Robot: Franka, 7 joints.
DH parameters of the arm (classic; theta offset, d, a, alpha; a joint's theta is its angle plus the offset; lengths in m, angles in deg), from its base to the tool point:
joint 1: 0 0.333 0 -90
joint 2: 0 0 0 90
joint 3: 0 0.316 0.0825 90
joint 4: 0 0 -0.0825 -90
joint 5: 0 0.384 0 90
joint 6: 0 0 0.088 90
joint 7: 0 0.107 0 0
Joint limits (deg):
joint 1: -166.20..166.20
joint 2: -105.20..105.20
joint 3: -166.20..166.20
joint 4: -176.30..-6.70
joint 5: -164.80..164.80
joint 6: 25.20..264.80
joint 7: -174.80..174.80
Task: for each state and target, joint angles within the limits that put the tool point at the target. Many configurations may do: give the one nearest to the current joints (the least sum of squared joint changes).
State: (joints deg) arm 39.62 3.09 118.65 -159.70 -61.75 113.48 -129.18
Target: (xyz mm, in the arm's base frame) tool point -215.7 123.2 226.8
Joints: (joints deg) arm 34.77 20.11 128.02 -166.03 -54.68 89.65 -129.18
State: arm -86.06 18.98 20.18 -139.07 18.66 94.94 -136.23
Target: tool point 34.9 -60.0 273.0
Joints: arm -90.21 0.66 16.10 -173.89 7.05 45.44 -136.23
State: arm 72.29 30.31 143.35 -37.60 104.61 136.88 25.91
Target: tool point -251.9 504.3 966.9
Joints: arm 87.01 52.59 127.16 -38.70 104.50 142.28 25.91
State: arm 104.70 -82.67 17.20 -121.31 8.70 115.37 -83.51
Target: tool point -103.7 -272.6 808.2
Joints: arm 110.93 -102.37 19.77 -116.06 9.03 113.08 -83.51
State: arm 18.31 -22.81 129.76 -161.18 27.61 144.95 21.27
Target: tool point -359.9 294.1 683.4
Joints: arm 6.57 33.95 145.56 -124.53 26.35 152.09 21.27
